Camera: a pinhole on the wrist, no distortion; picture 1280 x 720 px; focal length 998.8 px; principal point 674.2 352.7 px. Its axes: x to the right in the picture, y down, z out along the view. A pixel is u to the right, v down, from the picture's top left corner.
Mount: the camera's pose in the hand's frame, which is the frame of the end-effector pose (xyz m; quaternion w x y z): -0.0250 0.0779 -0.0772 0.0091 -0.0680 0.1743 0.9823
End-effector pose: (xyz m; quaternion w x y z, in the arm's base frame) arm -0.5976 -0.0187 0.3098 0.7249 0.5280 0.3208 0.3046
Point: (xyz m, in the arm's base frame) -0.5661 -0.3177 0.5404
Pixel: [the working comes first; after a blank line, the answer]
In the camera's frame: 0.1751 0.0610 0.3550

1167 524
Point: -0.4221 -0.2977 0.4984
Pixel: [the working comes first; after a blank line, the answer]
In the camera's frame: 0.0545 0.1348 0.4090

807 682
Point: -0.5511 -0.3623 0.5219
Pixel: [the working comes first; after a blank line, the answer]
In the camera's frame: 0.1936 0.1021 0.3779

1186 622
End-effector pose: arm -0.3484 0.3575 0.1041 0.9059 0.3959 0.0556 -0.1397
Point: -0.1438 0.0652 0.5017
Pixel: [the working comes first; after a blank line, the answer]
In the camera's frame: -0.2726 0.1146 0.5199

151 573
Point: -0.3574 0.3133 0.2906
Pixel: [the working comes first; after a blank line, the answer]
In the camera's frame: -0.0188 0.0609 0.2293

592 618
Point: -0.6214 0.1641 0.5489
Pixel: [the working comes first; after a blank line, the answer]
In the camera's frame: 0.2146 0.1647 0.5348

1075 660
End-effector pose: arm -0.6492 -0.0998 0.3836 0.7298 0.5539 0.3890 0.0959
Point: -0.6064 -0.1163 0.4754
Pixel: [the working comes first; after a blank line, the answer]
In the camera's frame: -0.0195 0.0339 0.1200

512 635
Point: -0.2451 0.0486 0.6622
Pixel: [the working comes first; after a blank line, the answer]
In the camera's frame: -0.2912 -0.2401 0.3292

outside the picture
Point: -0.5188 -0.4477 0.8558
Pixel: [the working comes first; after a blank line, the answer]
In the camera's frame: 0.2358 -0.0643 0.5529

1100 236
